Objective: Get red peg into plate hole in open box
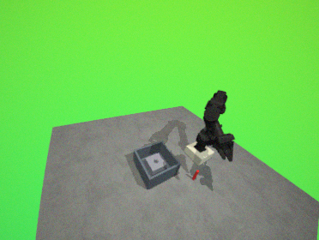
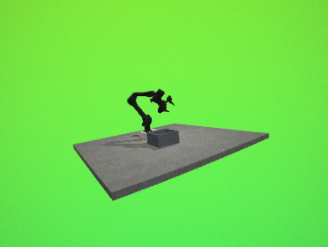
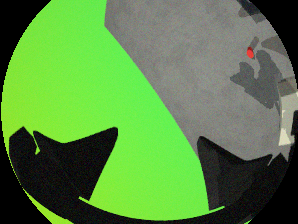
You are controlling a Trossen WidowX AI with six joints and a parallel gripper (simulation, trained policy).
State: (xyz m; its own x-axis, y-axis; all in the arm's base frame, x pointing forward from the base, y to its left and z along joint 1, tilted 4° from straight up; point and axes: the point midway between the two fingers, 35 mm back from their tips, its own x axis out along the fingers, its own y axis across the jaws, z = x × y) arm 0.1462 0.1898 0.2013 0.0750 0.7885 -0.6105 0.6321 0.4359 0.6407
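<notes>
Now: gripper tip 10 mm short of the red peg, 70 mm to the left of it and 210 mm above it. Round my gripper tip: light plate: 180 mm ahead, 230 mm to the right, 210 mm below; grey box: 180 mm ahead, 230 mm to the right, 230 mm below.
</notes>
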